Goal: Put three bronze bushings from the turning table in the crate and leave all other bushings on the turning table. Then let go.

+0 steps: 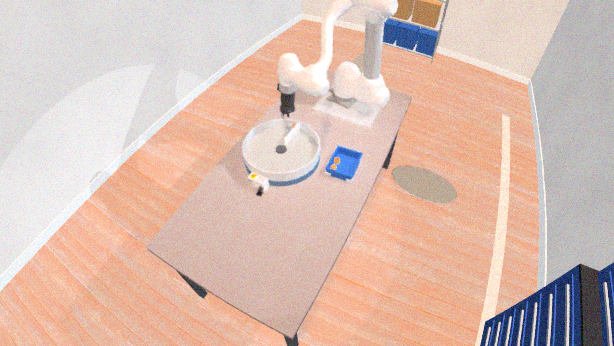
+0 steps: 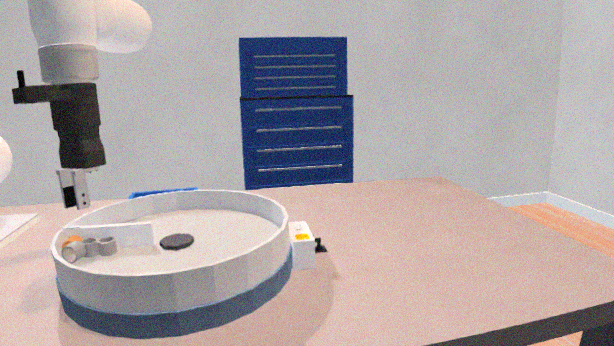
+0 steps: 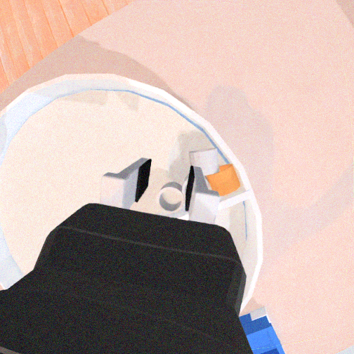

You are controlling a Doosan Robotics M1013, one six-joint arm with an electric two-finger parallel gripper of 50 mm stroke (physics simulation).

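Places are measured from the arm's base along level axes (x right, y ahead, z up), in millimetres.
Where they show: gripper, fingertip midpoint: (image 1: 285, 117) (image 2: 77, 207); arm's base, link origin: (image 1: 344, 98).
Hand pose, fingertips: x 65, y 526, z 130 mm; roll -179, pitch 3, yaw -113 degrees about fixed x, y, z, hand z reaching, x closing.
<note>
Each offset is from my fingertips to the centre of the thing. "spot": to the spot under its first point.
The turning table (image 1: 277, 176) (image 2: 190, 285) (image 3: 256, 225) is a round white-walled tray with a blue base. A bronze bushing {dy -45, dx -31, dz -84 mm} (image 1: 293, 125) (image 2: 74, 239) (image 3: 226, 182) lies in it near the wall, beside the white divider. Grey bushings {dy +19, dx -40, dz -87 mm} (image 2: 107, 245) (image 3: 204, 159) are close by, one of them upright (image 3: 170, 196). The blue crate {dy -16, dx -399, dz -128 mm} (image 1: 354, 170) (image 2: 165, 192) (image 3: 262, 336) holds two bronze bushings, one {dy -14, dx -352, dz -135 mm} (image 1: 336, 160) beside the other {dy +43, dx -368, dz -132 mm} (image 1: 333, 167). My gripper (image 1: 286, 116) (image 2: 76, 207) (image 3: 168, 176) is open and empty, above the bushings.
The white divider {spot: dy +31, dx -68, dz -85 mm} (image 1: 291, 136) (image 2: 137, 236) (image 3: 234, 199) stands across part of the turning table, near its dark hub {dy +135, dx -83, dz -96 mm} (image 1: 281, 149) (image 2: 176, 241). A white box {dy +365, dx -127, dz -124 mm} (image 1: 260, 183) (image 2: 302, 257) with a yellow label sits against the outer wall. The robot's base plate (image 1: 362, 117) is behind.
</note>
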